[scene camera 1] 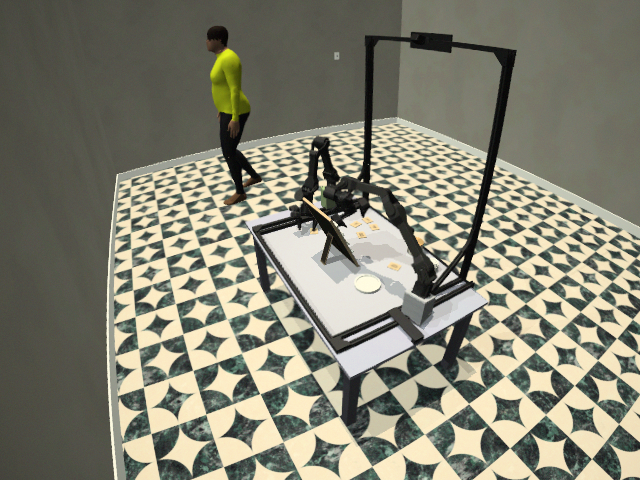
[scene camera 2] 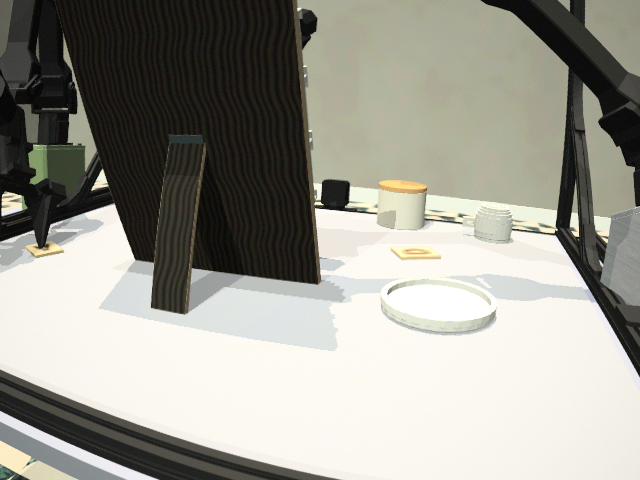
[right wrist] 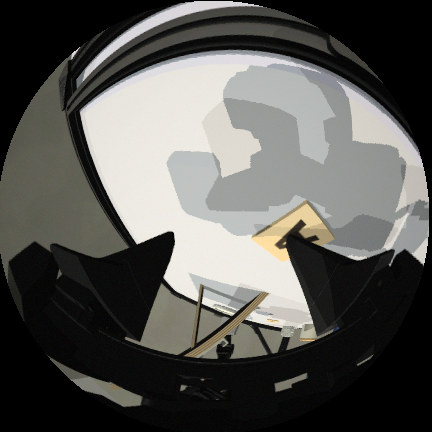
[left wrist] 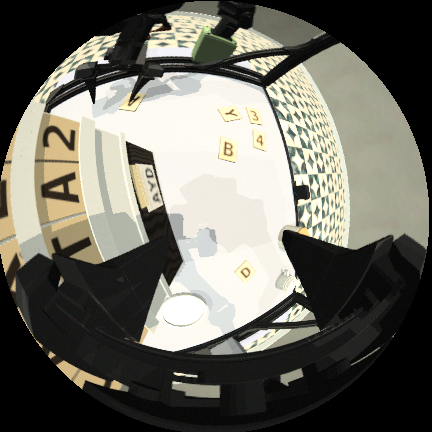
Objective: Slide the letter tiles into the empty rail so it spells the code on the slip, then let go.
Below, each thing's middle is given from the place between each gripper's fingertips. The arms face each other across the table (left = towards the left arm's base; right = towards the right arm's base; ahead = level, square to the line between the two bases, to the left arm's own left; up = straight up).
Right now my right hand is 27 cm to the right of the rail (left wrist: 113, 194), 11 cm below it and 7 cm past it. From my right hand the other things lie so: lidded jar (scene camera 2: 401, 204) (47 cm behind, 37 cm to the left, 1 cm above).
I see the rail 90 mm ahead of my left hand, 70 mm below it and 10 mm to the right of it. From my left hand the other things lie so: lidded jar (310 mm behind, 160 mm below, 100 mm to the left).
